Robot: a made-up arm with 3 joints.
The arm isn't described. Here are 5 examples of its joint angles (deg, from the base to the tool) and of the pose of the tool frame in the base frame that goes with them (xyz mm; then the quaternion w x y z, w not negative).
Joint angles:
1: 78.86 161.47 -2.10
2: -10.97 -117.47 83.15
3: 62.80 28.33 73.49
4: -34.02 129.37 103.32
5: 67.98 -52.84 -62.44
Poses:
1: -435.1 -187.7 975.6 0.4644 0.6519 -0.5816 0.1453
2: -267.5 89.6 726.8 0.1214 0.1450 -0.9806 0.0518
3: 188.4 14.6 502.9 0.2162 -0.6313 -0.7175 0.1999
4: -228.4 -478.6 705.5 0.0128 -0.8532 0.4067 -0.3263
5: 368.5 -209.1 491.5 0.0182 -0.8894 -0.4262 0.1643
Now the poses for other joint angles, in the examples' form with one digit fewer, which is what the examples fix.
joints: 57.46 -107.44 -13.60
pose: -20 309 519 0.339 -0.300 -0.871 0.192
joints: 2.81 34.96 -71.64
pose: -512 -375 751 0.134 0.641 -0.744 0.131
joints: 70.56 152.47 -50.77
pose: -498 78 846 0.457 0.320 -0.805 0.203
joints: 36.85 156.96 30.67
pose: -436 -246 865 0.281 0.695 -0.655 0.090
